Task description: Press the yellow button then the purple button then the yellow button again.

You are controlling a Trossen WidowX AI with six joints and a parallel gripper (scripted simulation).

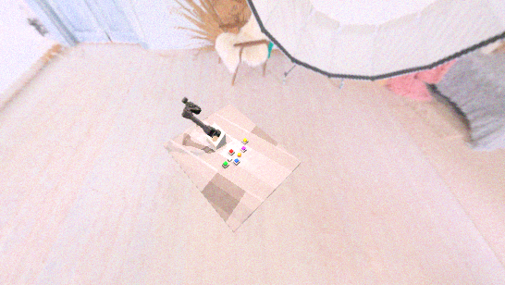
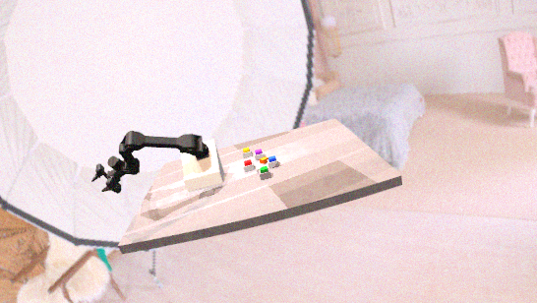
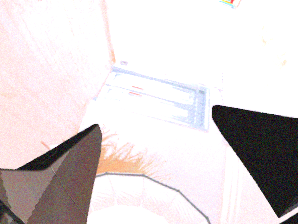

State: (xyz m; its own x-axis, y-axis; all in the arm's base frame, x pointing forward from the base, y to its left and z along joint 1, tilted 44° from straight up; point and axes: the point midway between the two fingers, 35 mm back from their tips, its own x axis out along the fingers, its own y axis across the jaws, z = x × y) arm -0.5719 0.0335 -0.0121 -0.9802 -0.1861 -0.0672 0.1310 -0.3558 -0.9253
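Now: the yellow button 800 mm ahead of my gripper tip, 160 mm to the left of it and 80 mm below it. Round my gripper tip: red button: 800 mm ahead, 80 mm below, 40 mm to the right; green button: 860 mm ahead, 170 mm to the right, 80 mm below; purple button: 860 mm ahead, 80 mm below, 70 mm to the left.
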